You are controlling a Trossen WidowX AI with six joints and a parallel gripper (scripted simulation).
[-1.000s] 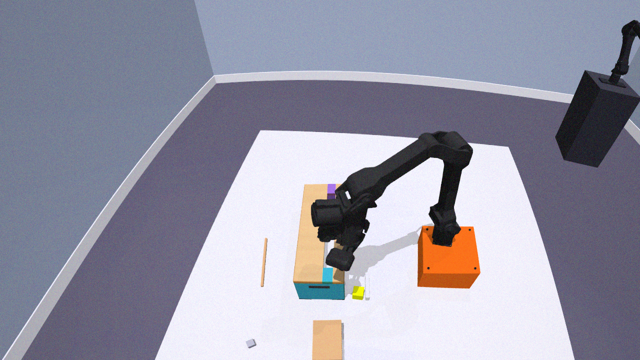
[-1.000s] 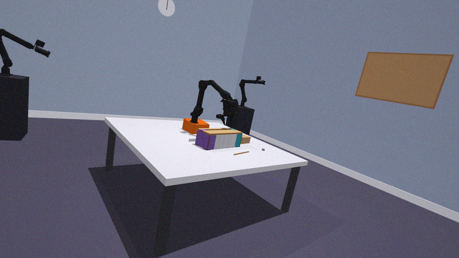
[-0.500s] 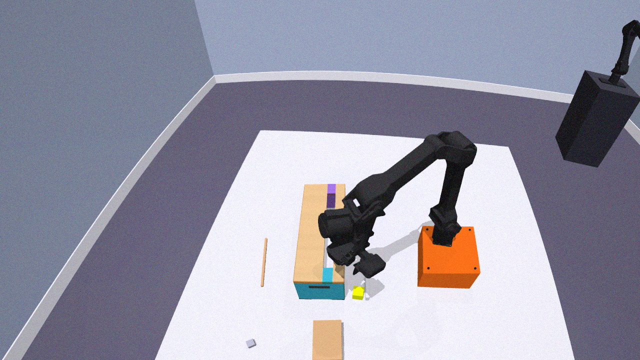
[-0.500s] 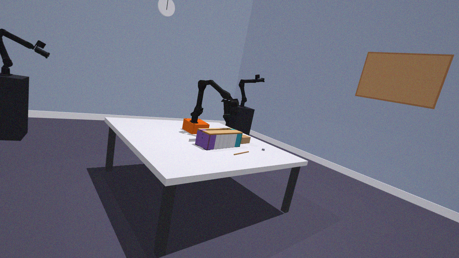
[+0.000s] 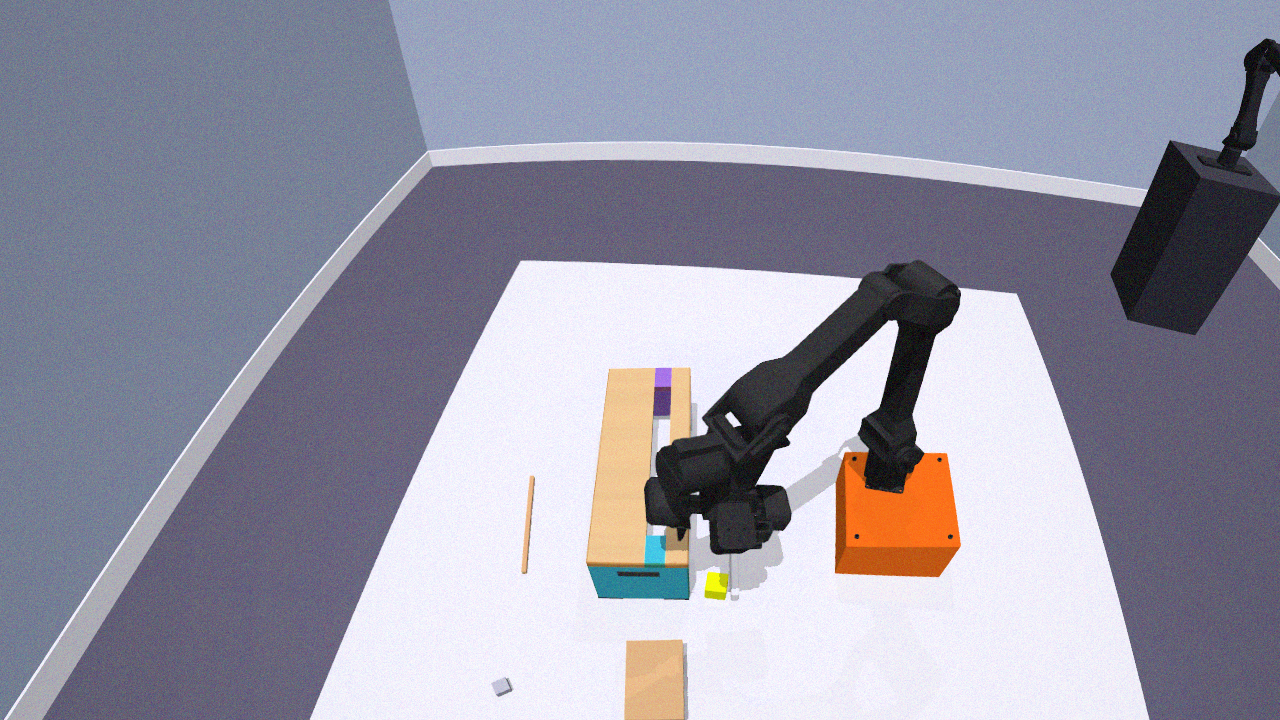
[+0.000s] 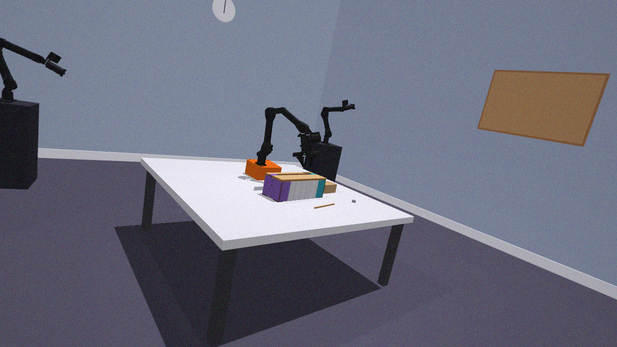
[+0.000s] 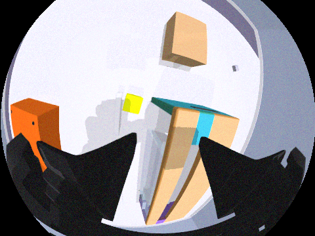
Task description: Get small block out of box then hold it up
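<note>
The small yellow block is 140 mm below my gripper tip and 30 mm behind it. Also, from my gripper tip: tan slab (190 mm to the left, 130 mm below, 10 mm ahead); thin wooden stick (310 mm ahead, 150 mm below, 20 mm to the right); box (150 mm to the right, 100 mm below, 100 mm ahead).
</note>
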